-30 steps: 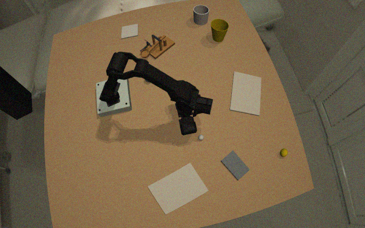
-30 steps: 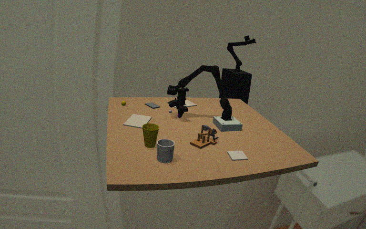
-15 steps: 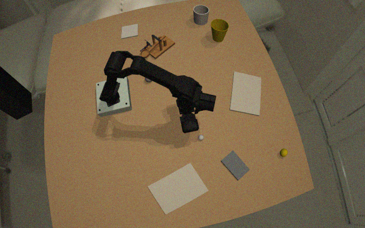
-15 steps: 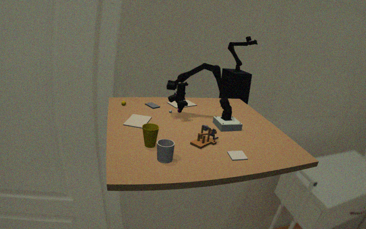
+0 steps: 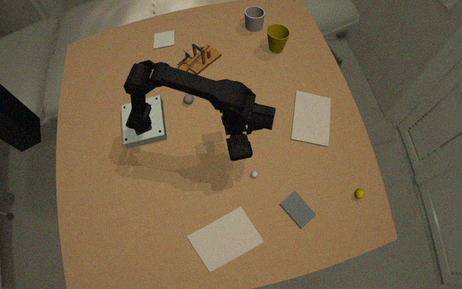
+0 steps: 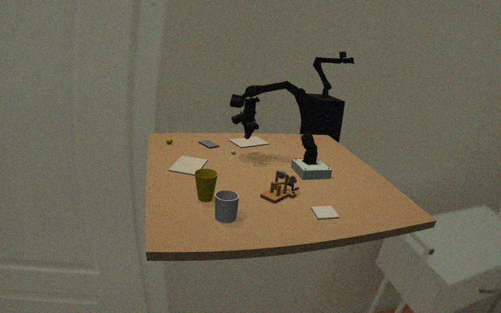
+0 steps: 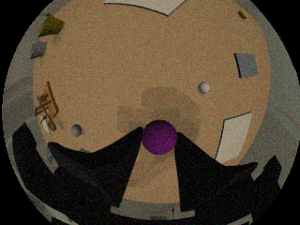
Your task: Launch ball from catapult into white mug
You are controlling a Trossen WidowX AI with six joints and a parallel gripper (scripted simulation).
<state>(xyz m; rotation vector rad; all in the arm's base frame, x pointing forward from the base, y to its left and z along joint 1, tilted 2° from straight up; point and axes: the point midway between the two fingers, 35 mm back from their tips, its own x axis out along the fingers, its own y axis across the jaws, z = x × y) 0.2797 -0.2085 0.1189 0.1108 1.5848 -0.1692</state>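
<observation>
The wooden catapult lies 10 mm behind my gripper tip, 420 mm to the left of it and 80 mm below it. From my gripper tip the other things lie so: grey ball: 80 mm behind, 260 mm to the left, 110 mm below; then purple ball: 10 mm above; then small white ball: 30 mm ahead, 100 mm to the right, 120 mm below.
</observation>
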